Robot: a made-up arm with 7 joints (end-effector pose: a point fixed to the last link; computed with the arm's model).
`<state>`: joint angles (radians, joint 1 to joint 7).
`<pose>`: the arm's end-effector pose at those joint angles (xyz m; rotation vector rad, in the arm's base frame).
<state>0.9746 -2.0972 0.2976 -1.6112 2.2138 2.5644 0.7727</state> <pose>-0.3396 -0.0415 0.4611 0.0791 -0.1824 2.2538</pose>
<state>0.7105 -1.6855 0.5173 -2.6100 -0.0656 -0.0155 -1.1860</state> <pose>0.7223 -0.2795 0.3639 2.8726 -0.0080 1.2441</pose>
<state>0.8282 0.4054 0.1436 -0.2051 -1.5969 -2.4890 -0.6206</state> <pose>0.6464 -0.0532 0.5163 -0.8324 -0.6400 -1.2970</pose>
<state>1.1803 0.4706 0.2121 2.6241 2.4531 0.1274 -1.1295</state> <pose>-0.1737 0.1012 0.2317 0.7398 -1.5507 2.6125</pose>
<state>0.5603 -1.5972 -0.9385 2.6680 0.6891 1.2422 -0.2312</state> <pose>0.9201 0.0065 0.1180 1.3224 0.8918 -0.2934</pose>
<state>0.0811 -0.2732 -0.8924 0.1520 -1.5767 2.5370 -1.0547</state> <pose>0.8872 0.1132 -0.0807 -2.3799 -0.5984 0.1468</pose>
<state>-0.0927 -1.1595 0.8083 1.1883 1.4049 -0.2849 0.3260</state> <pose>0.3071 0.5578 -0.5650 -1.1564 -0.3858 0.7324</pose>
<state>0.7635 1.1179 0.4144 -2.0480 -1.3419 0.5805 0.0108</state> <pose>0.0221 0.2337 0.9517 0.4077 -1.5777 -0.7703</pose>
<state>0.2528 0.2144 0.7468 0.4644 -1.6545 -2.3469 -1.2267</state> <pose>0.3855 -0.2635 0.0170 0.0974 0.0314 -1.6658</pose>
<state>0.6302 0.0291 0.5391 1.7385 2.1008 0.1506 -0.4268</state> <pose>-0.0233 0.5102 0.3381 0.5000 -1.1000 1.2573</pose>
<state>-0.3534 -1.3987 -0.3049 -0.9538 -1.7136 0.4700 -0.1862</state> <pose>0.1453 0.5560 0.0409 -0.3231 -1.0864 0.7500</pose>
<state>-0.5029 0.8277 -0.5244 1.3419 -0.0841 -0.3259 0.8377</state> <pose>0.7893 0.2188 0.4589 0.7112 -0.0929 -0.0754</pose>
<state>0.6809 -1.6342 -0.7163 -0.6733 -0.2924 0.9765 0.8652</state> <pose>0.9430 -0.0224 -0.2703 -2.5558 -0.5504 0.0281</pose>
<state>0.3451 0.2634 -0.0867 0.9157 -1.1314 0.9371 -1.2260</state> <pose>0.6711 0.0357 -0.3221 -2.3326 0.2185 0.7455</pose>
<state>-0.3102 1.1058 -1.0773 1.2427 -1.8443 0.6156 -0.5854</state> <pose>0.4782 0.2591 -0.6079 -1.9297 -0.9384 1.6722</pose>
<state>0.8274 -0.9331 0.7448 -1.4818 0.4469 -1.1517 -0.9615</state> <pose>0.7190 -0.2838 -0.0339 -1.8343 0.5871 -0.7857</pose>
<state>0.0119 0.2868 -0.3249 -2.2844 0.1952 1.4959 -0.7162</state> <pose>0.7194 0.3464 0.2541 -0.2706 -0.6643 -0.3285</pose>
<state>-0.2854 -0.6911 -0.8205 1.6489 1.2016 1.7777 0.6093</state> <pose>0.3873 0.6496 -0.1485 0.5226 1.7201 0.8702</pose>
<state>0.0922 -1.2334 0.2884 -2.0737 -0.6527 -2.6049 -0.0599</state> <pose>0.6860 -0.0017 0.3857 0.6136 -0.5751 -0.3893</pose>
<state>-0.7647 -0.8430 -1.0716 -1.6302 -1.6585 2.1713 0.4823</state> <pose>0.2959 0.5139 0.3304 0.7764 0.5613 1.1357</pose>
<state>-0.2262 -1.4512 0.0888 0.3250 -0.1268 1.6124 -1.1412</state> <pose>0.6261 -0.3967 -0.0275 1.2963 -0.2829 -0.8449</pose>
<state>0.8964 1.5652 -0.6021 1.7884 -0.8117 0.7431 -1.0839</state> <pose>0.3481 0.6152 0.5335 -1.3468 -1.9019 -0.1981</pose>
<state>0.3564 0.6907 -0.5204 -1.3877 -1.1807 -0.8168 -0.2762</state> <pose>0.3653 0.5799 0.5690 -0.7550 -1.9171 -0.6624</pose>
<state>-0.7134 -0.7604 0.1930 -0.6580 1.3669 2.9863 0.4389</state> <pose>0.3818 -0.5323 -0.4184 -0.8883 1.0384 -1.5806</pose>
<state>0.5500 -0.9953 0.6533 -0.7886 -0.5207 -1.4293 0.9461</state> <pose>0.6373 -0.6147 0.2515 2.3086 -0.6654 0.5886</pose>
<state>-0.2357 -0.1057 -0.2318 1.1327 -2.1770 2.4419 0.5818</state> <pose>-0.0939 -0.0613 -0.7465 -1.8788 0.8309 1.3973</pose>
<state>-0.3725 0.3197 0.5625 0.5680 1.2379 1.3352 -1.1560</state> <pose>0.4377 0.3655 -0.4384 2.0978 1.2608 -1.2147</pose>
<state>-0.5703 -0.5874 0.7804 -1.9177 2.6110 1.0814 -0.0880</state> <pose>-0.2896 0.0463 0.1666 1.2355 -1.8189 0.5944</pose>
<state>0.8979 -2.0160 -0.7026 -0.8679 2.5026 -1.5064 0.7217</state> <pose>0.1404 0.5734 0.6386 0.9255 2.3958 1.6943</pose>
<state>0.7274 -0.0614 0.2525 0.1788 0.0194 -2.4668 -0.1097</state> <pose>0.9167 0.2474 -0.0750 -2.4359 -0.9664 -0.0836</pose>
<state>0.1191 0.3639 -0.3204 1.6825 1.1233 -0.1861 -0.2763</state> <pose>0.1593 0.1324 0.5161 1.3126 -0.7331 1.0957</pose>
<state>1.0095 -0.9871 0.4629 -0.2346 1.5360 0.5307 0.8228</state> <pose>0.8705 -0.0041 -0.4509 -1.7705 0.4874 -0.2453</pose>
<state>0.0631 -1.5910 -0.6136 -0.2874 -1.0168 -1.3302 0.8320</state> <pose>1.0480 -0.2030 -0.2393 2.1105 0.9711 -0.3786</pose>
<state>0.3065 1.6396 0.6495 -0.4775 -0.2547 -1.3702 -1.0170</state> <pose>0.6699 0.1099 0.5213 0.9143 -0.2109 -0.1680</pose>
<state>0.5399 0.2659 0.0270 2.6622 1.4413 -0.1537 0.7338</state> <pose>-0.3481 0.0323 0.3003 1.0755 -2.0419 0.2026</pose>
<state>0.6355 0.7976 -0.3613 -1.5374 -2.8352 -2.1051 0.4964</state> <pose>0.2391 -0.3566 0.6914 -0.5628 -0.2706 -2.4162</pose>
